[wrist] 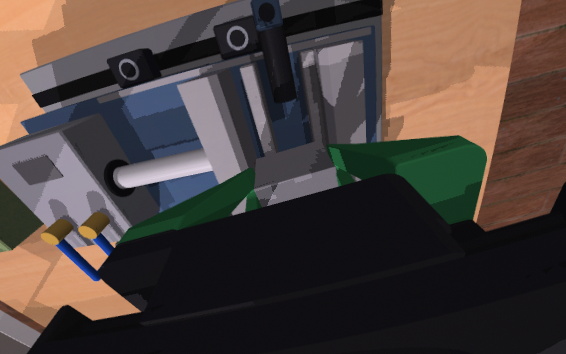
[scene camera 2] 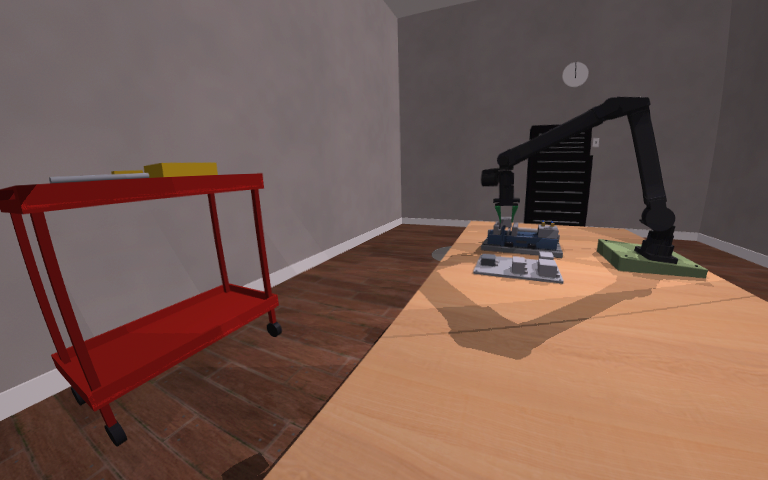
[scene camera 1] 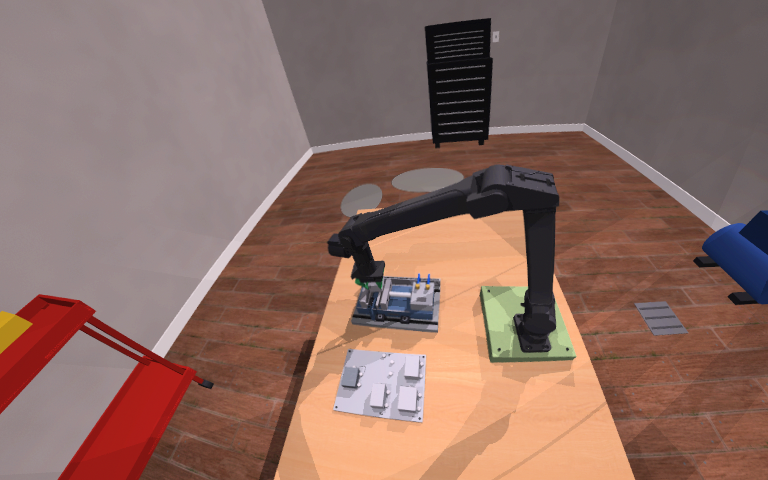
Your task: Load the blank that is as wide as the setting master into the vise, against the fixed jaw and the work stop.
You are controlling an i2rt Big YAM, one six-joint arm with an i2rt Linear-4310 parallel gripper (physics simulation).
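Frame: origin at the arm's base, x back, y right, z up, level; millimetres.
Seen in the pictures: gripper, fingertip midpoint: (wrist: pixel 292 166) (scene camera 2: pixel 506 222) (scene camera 1: pixel 374 288); arm's base, link origin: (scene camera 2: pixel 654 256) (scene camera 1: pixel 530 333).
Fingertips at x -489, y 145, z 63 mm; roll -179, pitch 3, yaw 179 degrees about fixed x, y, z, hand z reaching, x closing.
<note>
Offsets run from my fingertips to a thing's top centre. "*": to the spot under its first point.
My gripper (scene camera 1: pixel 370 283) (scene camera 2: pixel 505 217) (wrist: pixel 292 166) has green fingers and is shut on a grey blank {dx +1, dy +28, dz +18 mm} (wrist: pixel 296 162), over the jaw opening of the blue and grey vise {dx +66, dy -6, dz -2 mm} (scene camera 1: pixel 404 312) (scene camera 2: pixel 521 241) (wrist: pixel 157 112). In the wrist view the fixed jaw (wrist: pixel 343 90) is on the right and the moving jaw (wrist: pixel 212 120) on the left, with two thin rails between. The work stop {dx -9, dy -51, dz -5 mm} (wrist: pixel 278 65), a dark rod, shows apart from the blank's near face. The blank's underside, and whether it rests on the rails, are hidden. A darker block {dx -55, dy -278, dz -68 mm} (scene camera 1: pixel 350 376) (scene camera 2: pixel 488 260) sits on the grey plate {dx +36, dy -282, dz -93 mm} (scene camera 1: pixel 368 362) (scene camera 2: pixel 504 272).
Three pale blocks, {dx +37, dy -325, dz -57 mm} (scene camera 1: pixel 378 395) among them, also stand on the plate. The vise's end block {* dx +160, dy -30, dz -5 mm} (scene camera 1: pixel 422 295) (wrist: pixel 37 170) carries two yellow-tipped posts with blue levers. The arm stands on a green base (scene camera 1: pixel 498 333) (scene camera 2: pixel 628 261). A red cart (scene camera 2: pixel 169 184) stands beside the table.
</note>
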